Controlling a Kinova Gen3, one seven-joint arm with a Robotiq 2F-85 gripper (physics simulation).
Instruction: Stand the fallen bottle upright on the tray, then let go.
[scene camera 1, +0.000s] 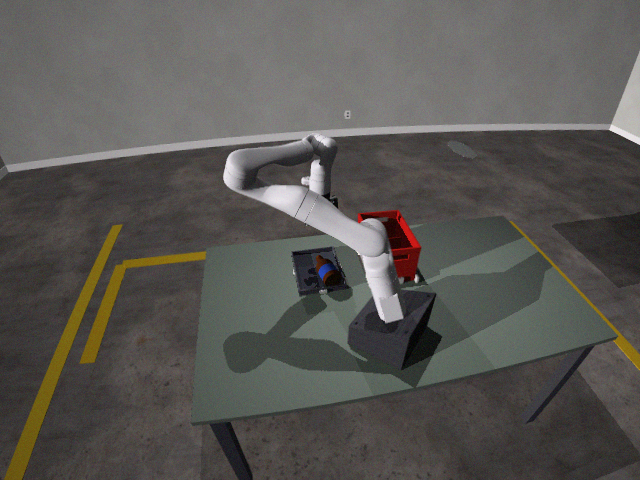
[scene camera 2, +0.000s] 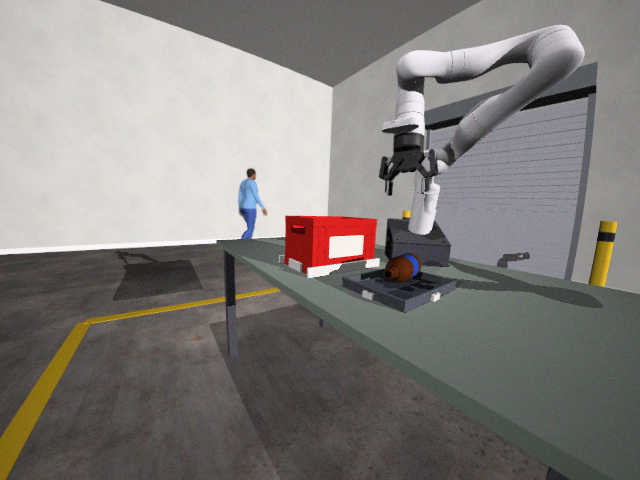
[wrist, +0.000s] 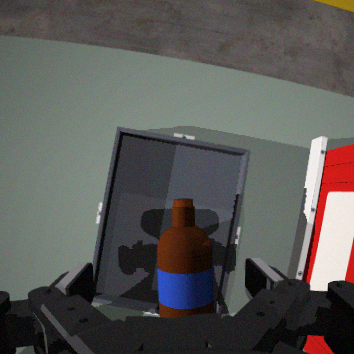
Note:
In view: the gripper (scene camera 2: 405, 194), a brown bottle (scene camera 2: 399, 269) and a white strip (wrist: 315, 162).
The gripper shows as well in the wrist view (wrist: 169, 277).

